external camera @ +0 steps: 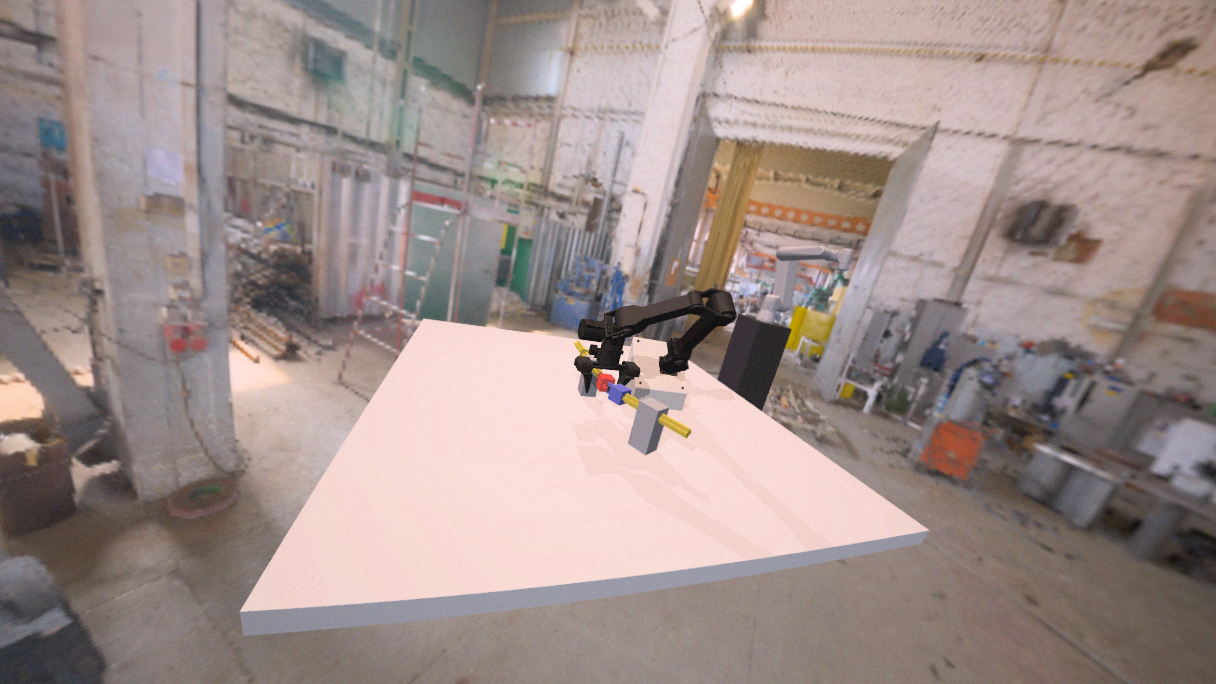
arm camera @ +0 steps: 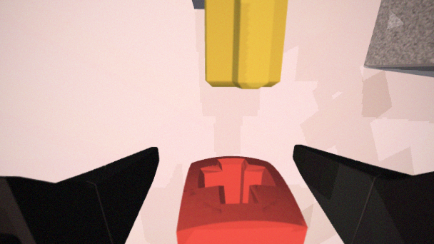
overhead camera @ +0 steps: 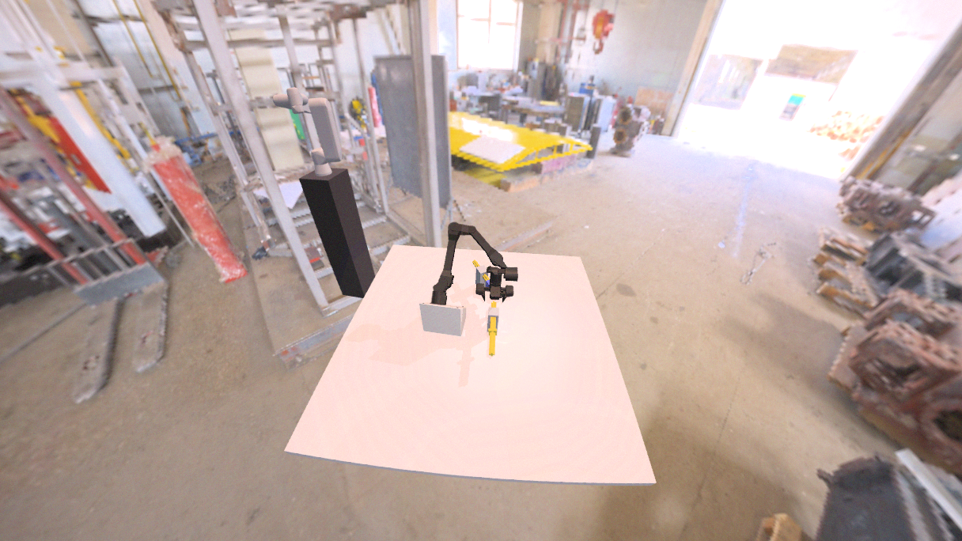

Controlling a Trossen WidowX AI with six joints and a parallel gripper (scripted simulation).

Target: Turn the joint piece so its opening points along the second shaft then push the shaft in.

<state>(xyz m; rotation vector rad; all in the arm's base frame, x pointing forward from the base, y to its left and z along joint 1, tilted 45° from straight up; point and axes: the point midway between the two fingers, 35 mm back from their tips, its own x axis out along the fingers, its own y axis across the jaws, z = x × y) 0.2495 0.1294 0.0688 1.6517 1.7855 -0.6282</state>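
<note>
The red square joint piece is 40 mm above my gripper tip and 20 mm to the left of it.
</note>
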